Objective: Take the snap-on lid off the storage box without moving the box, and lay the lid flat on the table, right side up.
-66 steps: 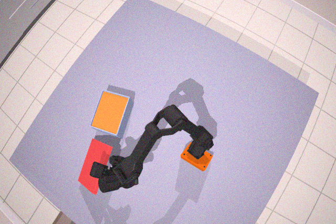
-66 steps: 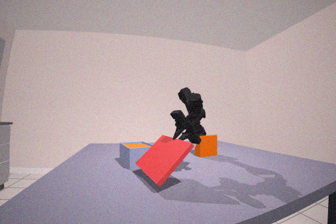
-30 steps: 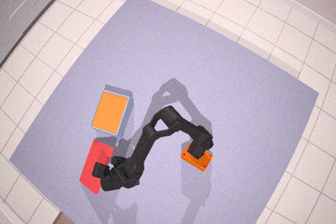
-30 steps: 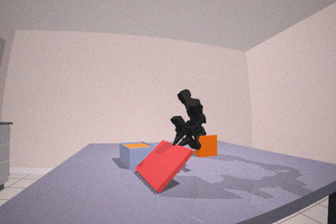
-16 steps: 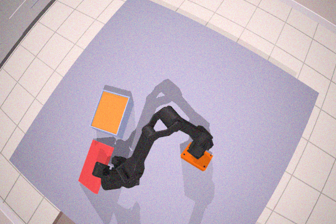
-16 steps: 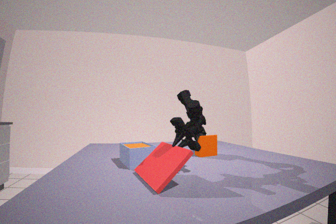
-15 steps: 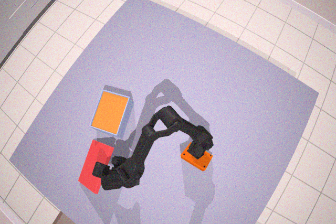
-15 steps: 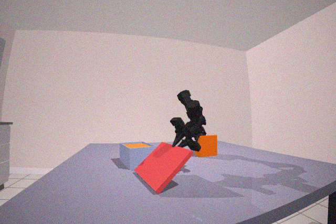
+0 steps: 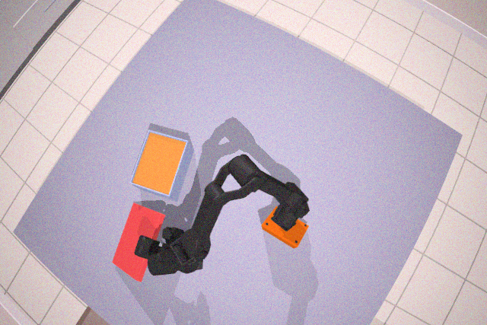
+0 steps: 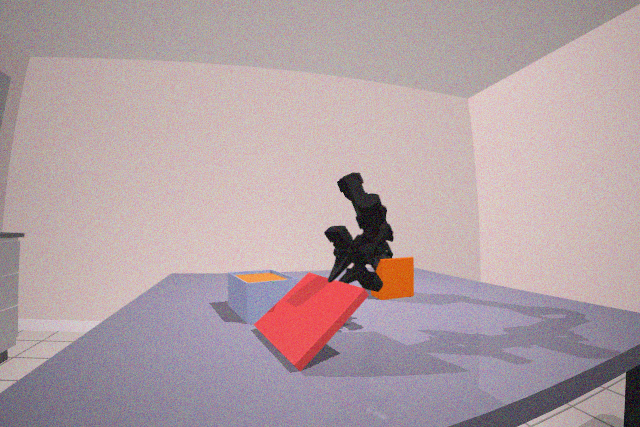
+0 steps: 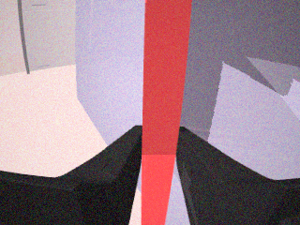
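My gripper tip is 60 mm short of the red lid, 50 mm above it and 30 mm to the right of it. Round my gripper tip: grey-blue storage box 220 mm to the right, 170 mm ahead, 60 mm below.
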